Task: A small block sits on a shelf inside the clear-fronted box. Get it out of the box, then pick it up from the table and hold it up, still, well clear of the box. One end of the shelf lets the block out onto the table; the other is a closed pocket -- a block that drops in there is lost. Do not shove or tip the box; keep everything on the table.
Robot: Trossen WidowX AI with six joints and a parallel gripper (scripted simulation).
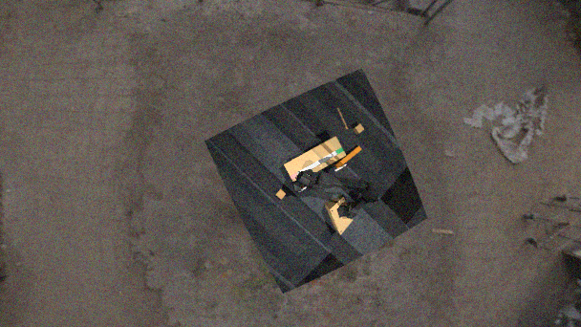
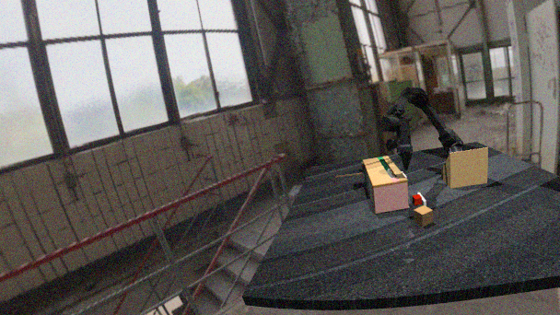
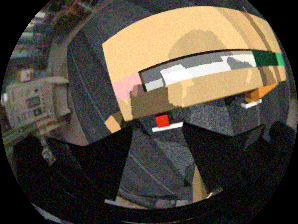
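My gripper tip is 4 cm past the red block, 1 cm to the right of it and 13 cm above it. The rest, counted from my gripper tip: orange bar 5 cm ahead, 37 cm to the right, 14 cm below; then thin tan stick 32 cm ahead, 42 cm to the right, 15 cm below.
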